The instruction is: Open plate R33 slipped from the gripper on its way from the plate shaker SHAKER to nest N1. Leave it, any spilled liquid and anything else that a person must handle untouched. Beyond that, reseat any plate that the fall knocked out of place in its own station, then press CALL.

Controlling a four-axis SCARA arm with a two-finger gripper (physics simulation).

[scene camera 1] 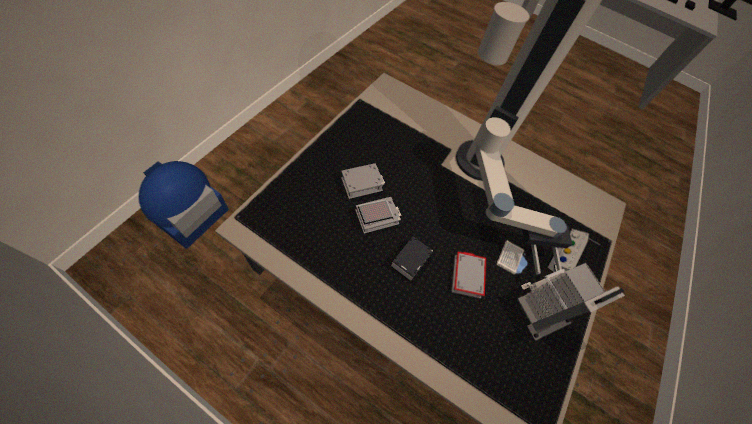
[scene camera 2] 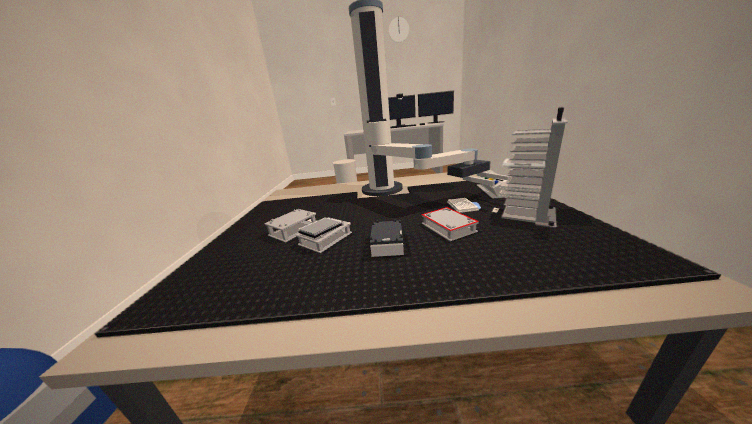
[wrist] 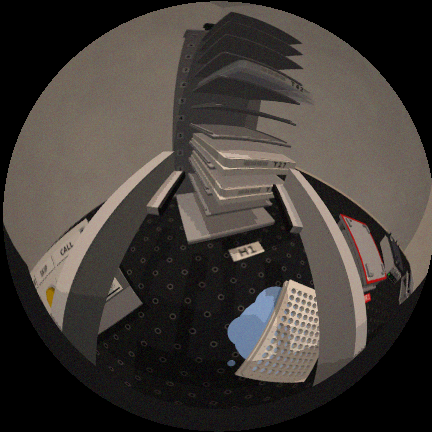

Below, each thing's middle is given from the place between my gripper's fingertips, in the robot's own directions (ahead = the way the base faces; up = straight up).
Scene:
Now: hand 49 cm to the left of the shaker [scene camera 2: 386, 239], 22 cm short of it and 8 cm above it.

